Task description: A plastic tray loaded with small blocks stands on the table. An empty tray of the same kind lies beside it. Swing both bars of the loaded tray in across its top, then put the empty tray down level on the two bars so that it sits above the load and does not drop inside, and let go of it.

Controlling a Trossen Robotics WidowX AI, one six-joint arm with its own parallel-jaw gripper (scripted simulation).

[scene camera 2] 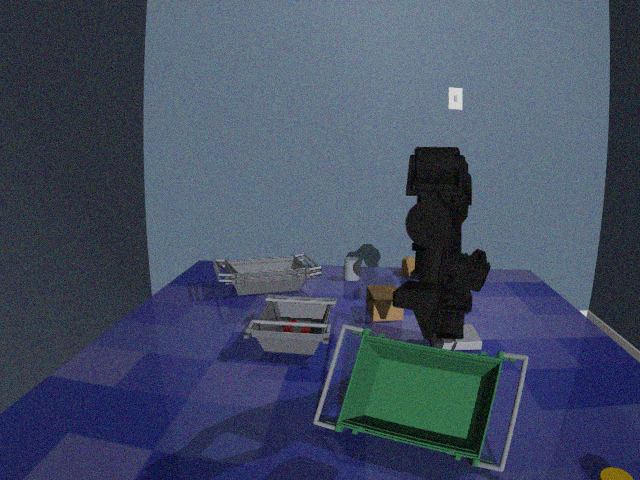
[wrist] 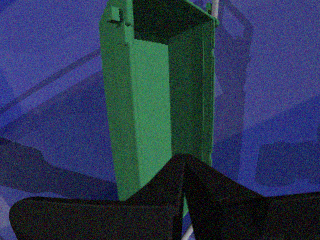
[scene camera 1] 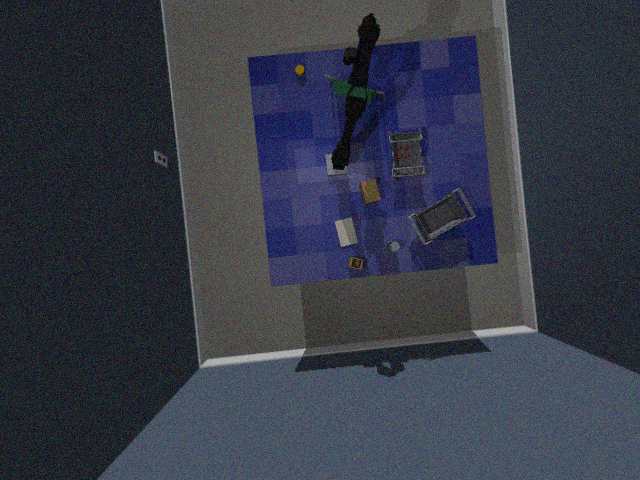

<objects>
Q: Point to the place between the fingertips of my gripper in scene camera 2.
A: At 427, 338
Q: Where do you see a green tray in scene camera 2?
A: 439, 399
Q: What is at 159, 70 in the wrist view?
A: A green tray.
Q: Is my gripper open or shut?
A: Shut.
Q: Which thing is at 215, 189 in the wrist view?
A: My gripper.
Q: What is my gripper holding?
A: Nothing.
</objects>
